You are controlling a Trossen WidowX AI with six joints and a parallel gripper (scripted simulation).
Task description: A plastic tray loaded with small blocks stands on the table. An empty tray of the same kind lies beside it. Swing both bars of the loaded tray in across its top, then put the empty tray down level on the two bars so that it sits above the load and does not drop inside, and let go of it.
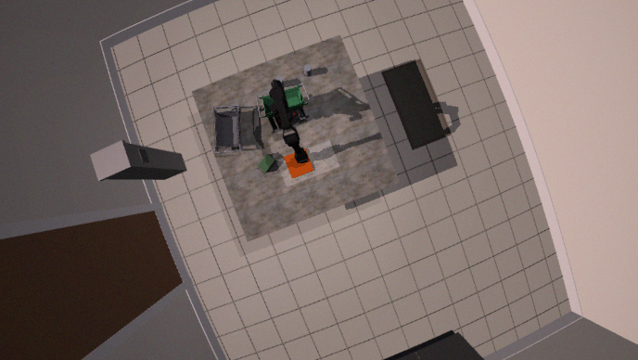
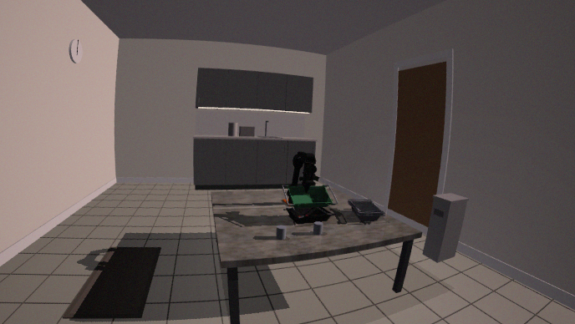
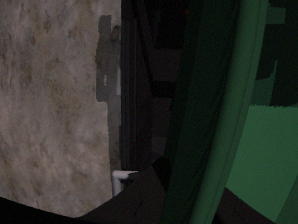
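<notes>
The green tray lies 80 mm ahead of my gripper tip and 10 mm to the left of it. The rest, counted from my gripper tip: green block 300 mm behind, 230 mm to the left, 160 mm below.
</notes>
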